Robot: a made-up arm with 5 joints.
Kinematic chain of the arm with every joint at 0, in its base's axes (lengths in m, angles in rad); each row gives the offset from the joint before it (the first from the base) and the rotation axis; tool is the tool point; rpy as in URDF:
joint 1: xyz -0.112 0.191 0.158 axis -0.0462 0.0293 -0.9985
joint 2: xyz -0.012 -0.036 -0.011 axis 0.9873 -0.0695 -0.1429
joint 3: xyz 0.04 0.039 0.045 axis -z
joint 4: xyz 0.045 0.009 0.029 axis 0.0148 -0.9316 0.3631
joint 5: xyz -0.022 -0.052 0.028 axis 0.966 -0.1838 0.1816
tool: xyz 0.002 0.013 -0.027 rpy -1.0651 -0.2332 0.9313
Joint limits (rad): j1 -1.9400..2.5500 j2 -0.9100..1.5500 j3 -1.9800..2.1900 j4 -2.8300..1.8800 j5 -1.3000..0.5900
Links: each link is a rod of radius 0.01 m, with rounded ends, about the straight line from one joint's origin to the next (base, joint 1, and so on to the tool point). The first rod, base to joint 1, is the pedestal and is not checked.
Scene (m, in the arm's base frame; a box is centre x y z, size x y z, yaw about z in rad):
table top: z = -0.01
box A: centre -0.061 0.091 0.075 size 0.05 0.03 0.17 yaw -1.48
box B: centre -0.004 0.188 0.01 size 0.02 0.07 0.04 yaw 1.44
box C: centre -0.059 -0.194 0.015 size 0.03 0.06 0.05 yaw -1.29
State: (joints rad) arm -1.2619 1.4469 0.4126 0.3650 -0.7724
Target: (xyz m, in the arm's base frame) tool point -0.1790 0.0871 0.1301
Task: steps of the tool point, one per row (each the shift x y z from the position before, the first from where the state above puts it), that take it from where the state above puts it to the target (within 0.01 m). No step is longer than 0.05 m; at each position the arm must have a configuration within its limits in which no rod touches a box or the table.
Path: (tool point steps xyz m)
1: -0.0059 -0.0314 0.0250
2: -0.0170 -0.0230 0.0284
3: -0.0240 -0.0087 0.0296
4: -0.0239 0.0083 0.0268
5: -0.0164 -0.0014 0.0059
6: -0.0143 0.0027 0.0055
7: -0.0114 0.0056 0.0050
8: -0.0080 0.0071 0.0043
9: -0.0208 -0.0198 -0.0113
10: -0.0168 -0.0163 -0.0182
11: -0.0124 -0.0115 -0.0230
12: -0.0075 -0.0060 -0.0258
13: -0.0029 -0.0001 -0.0264
14: 0.0012 0.0054 -0.0251

